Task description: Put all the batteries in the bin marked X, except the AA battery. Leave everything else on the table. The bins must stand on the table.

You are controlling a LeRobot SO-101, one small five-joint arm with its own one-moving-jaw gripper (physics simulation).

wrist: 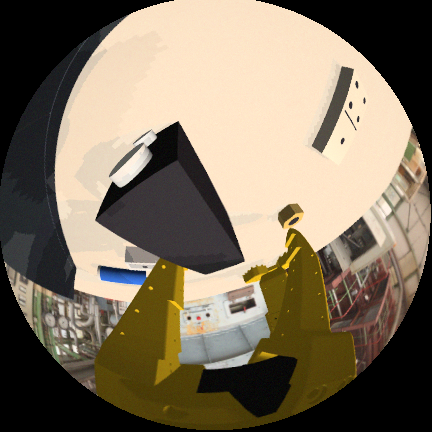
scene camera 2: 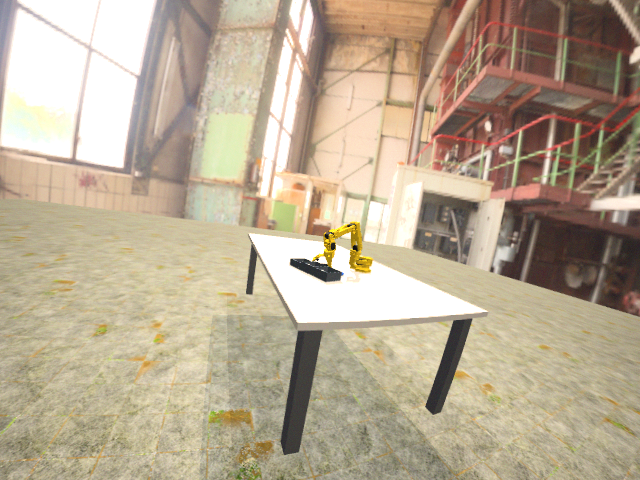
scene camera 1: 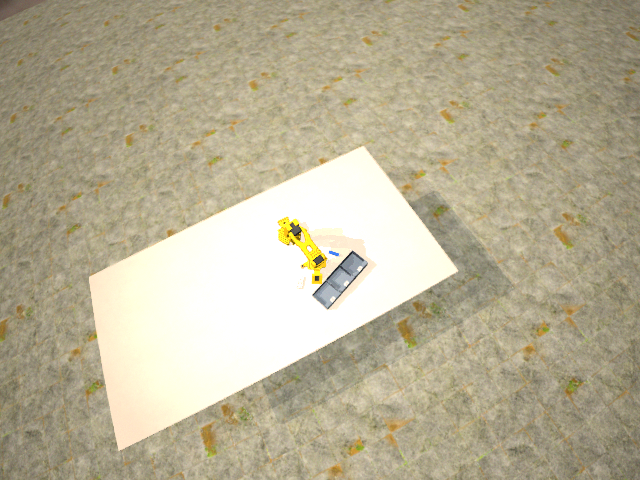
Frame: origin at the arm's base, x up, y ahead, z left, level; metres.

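Where they show: hand, its tool point: (wrist: 191, 237); arm's base, origin of its link: (wrist: 270, 261) (scene camera 2: 356, 270).
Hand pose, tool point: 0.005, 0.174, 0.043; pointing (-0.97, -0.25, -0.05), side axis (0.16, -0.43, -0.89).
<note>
Each offset is from my tool point to the top centre of the thing, as dx, dy, dz. Level surfaces: height alone.
A black block-shaped battery @(+0.021, +0.026, -0.014) (wrist: 170, 215) with two pale round terminals is large in the wrist view. It covers the left jaw's tip; whether they touch is unclear. My gripper (wrist: 241, 230) (scene camera 2: 329, 265) points down beside the bins, its jaws apart in a V and nothing pressed between them. A blue cylinder @(+0.009, -0.012, +0.089) (wrist: 120, 275) (scene camera 1: 333, 253), likely the AA battery, lies on the table near the bins, partly behind the left jaw in the wrist view. Three dark joined bins @(+0.034, +0.104, +0.055) (scene camera 1: 340, 279) (scene camera 2: 314, 269) stand on the table @(dx -0.005) (scene camera 1: 206, 335) (scene camera 2: 392, 302). Their white labels are too small to read.
A pale domino @(+0.002, +0.031, -0.097) (wrist: 345, 115) (scene camera 1: 300, 283) lies to the right in the wrist view. A brass hex nut @(+0.003, -0.028, -0.058) (wrist: 291, 216) shows by the right jaw's tip. A small grey block @(+0.006, -0.002, +0.039) (wrist: 141, 255) lies beside the blue cylinder, partly hidden. The bins' dark wall borders the wrist view's left side.
</note>
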